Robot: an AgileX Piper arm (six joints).
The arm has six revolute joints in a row. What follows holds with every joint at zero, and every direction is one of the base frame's. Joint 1 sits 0.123 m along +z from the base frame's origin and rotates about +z. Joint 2 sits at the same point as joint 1 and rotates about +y. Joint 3 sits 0.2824 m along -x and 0.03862 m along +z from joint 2 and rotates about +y. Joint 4 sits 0.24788 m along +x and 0.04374 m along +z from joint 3 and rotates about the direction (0.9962, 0, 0.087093). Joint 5 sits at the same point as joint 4 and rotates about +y. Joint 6 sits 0.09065 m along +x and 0.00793 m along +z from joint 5 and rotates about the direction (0.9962, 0, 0.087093). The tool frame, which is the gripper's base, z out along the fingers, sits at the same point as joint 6; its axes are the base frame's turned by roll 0, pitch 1.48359 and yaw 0 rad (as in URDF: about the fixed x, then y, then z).
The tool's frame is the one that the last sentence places.
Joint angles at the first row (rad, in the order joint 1, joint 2, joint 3, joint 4, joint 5, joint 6):
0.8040, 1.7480, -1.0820, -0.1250, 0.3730, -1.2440
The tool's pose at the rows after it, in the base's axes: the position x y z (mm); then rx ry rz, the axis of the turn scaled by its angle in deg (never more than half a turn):
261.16, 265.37, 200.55, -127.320, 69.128, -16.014
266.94, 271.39, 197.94, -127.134, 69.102, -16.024
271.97, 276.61, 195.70, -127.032, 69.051, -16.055
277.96, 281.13, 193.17, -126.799, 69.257, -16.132
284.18, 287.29, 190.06, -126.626, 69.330, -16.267
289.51, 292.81, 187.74, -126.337, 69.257, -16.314
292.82, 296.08, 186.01, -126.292, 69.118, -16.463
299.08, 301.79, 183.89, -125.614, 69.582, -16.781
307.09, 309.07, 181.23, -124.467, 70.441, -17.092
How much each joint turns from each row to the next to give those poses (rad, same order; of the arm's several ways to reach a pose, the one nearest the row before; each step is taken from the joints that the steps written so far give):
0.0000, 0.0300, -0.0350, 0.0030, -0.0080, 0.0010
0.0000, 0.0300, -0.0310, 0.0000, -0.0020, 0.0010
0.0000, 0.0260, -0.0280, 0.0000, 0.0000, 0.0000
-0.0030, 0.0270, -0.0290, 0.0000, 0.0000, 0.0010
0.0000, 0.0320, -0.0350, -0.0050, 0.0010, 0.0060
0.0000, 0.0270, -0.0310, 0.0000, -0.0010, 0.0010
0.0000, 0.0170, -0.0190, -0.0030, 0.0000, 0.0010
0.0000, 0.0290, -0.0360, -0.0160, 0.0010, 0.0230
0.0000, 0.0370, -0.0470, -0.0210, 0.0010, 0.0350

